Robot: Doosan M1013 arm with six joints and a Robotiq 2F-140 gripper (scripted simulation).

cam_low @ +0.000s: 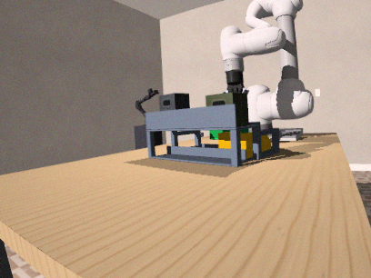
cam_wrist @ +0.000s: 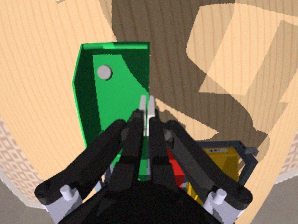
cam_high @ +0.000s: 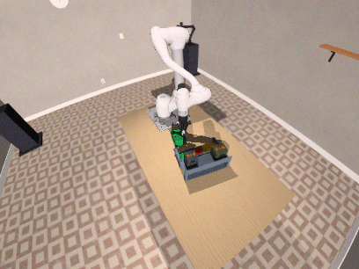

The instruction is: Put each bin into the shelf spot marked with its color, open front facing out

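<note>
The green bin is 20 mm behind my hand, 40 mm to the right of it and 40 mm below it. The rest, counted from my hand: dark box (290 mm ahead, 150 mm to the right, 50 mm above); then yellow bin (270 mm ahead, 100 mm to the left, 70 mm below).
</note>
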